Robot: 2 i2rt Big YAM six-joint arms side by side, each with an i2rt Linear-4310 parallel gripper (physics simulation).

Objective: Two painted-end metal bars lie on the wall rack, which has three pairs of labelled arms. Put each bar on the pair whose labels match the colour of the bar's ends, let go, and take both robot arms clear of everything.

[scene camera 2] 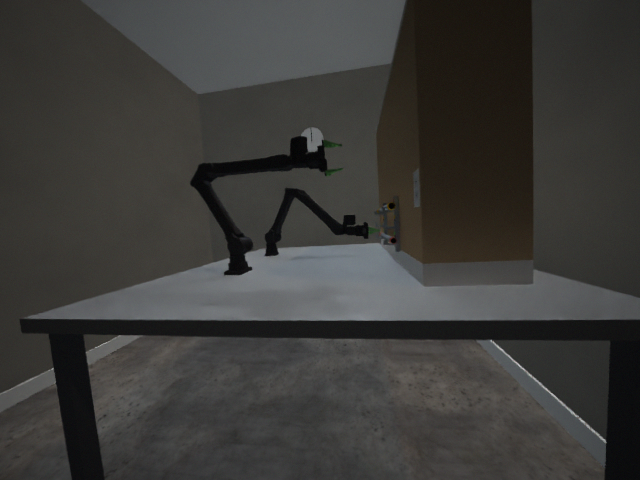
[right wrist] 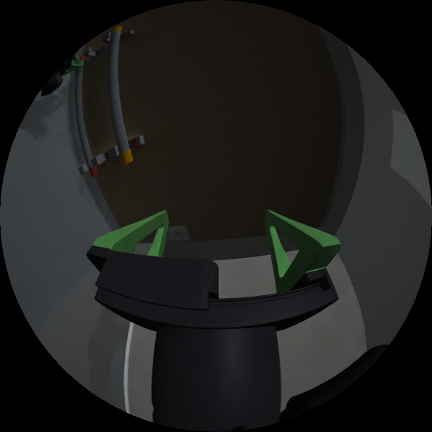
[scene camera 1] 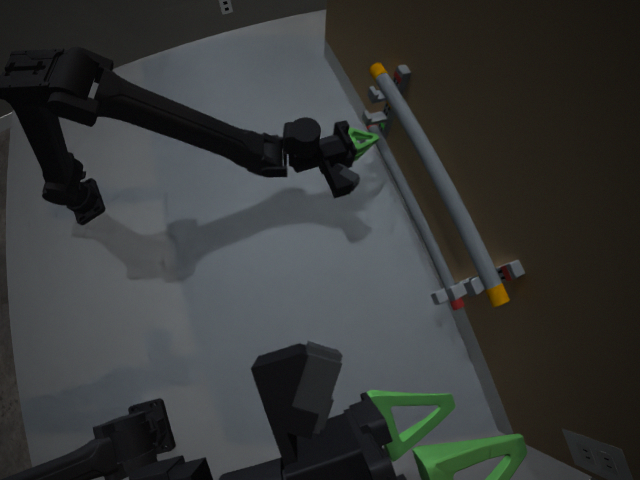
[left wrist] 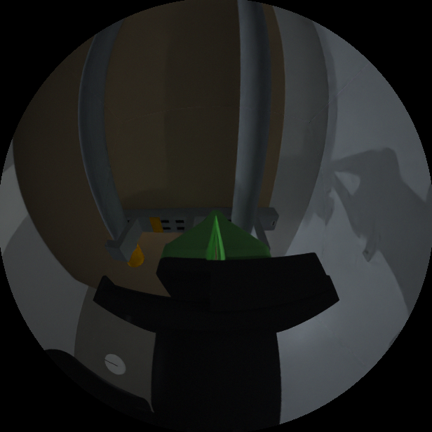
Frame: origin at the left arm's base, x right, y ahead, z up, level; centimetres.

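Seen in the pictures: left gripper, fingertip midpoint: [scene camera 2: 380,230] [scene camera 1: 378,136]; right gripper, fingertip midpoint: [scene camera 2: 342,157] [scene camera 1: 482,418]; left arm's base, link origin: [scene camera 2: 272,254] [scene camera 1: 88,202]; right arm's base, link origin: [scene camera 2: 238,272] [scene camera 1: 153,426].
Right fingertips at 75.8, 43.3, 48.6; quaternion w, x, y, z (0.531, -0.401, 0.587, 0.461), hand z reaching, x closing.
Offsets run from my right fingertips to a thing's top centre, as dx, dy, dz. "pt": to the spot under its first point. Level surfaces: height alone.
The orange-ended bar {-24.4, +25.9, -20.4} [scene camera 1: 444,186] [left wrist: 92,115] [right wrist: 116,95] lies on the rack's top pair, which has red labels. The thinner-looking red-ended bar {-23.9, +26.0, -35.9} [scene camera 1: 413,206] [left wrist: 254,110] [right wrist: 81,115] lies along the lowest pair of the wall rack {-3.6, +21.1, -17.5} [scene camera 1: 515,268] [scene camera 2: 397,222] [left wrist: 270,218]. An orange label [left wrist: 156,224] shows between the bars. My left gripper [scene camera 1: 378,136] [scene camera 2: 377,230] [left wrist: 215,215] is shut with its tips together, close to the red-ended bar's far end; that end is hidden behind the fingers in the left wrist view. My right gripper [scene camera 1: 488,419] [scene camera 2: 342,157] [right wrist: 216,215] is open and empty, away from the rack.
The rack hangs on a brown wall [scene camera 1: 568,155] [scene camera 2: 475,155] above the white table {dz -48.6} [scene camera 1: 248,310] [scene camera 2: 330,299]. A wall outlet {pt +28.4, +17.7, -18.7} [scene camera 1: 594,454] [right wrist: 178,233] is near my right gripper in the picture. In scene camera 2 the right arm stands higher than the left arm.
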